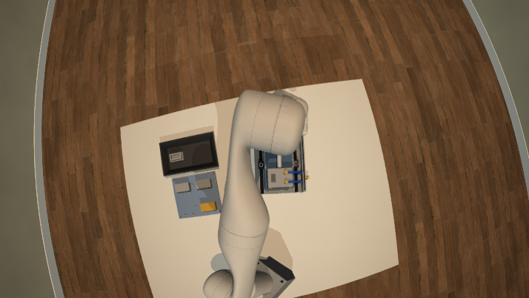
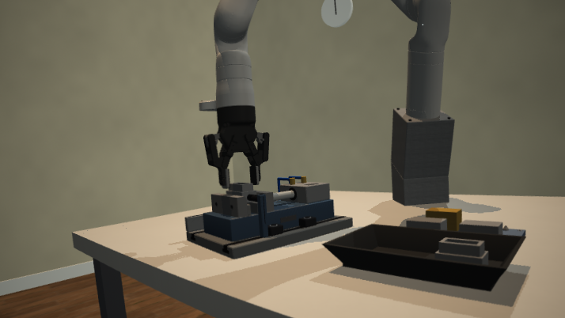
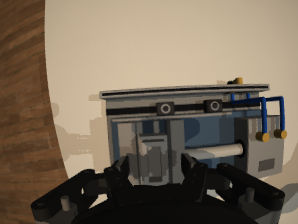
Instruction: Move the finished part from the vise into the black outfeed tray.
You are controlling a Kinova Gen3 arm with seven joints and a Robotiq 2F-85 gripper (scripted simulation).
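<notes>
The rod lies 80 mm behind my hand, 40 mm below it and 10 mm to the left of it. Also, from my hand: yellow block: 310 mm to the left, 230 mm behind, 100 mm below; then fixture plate: 360 mm to the left, 180 mm behind, 120 mm below; then blue vise: 80 mm below, 70 mm behind, 10 mm to the left.
</notes>
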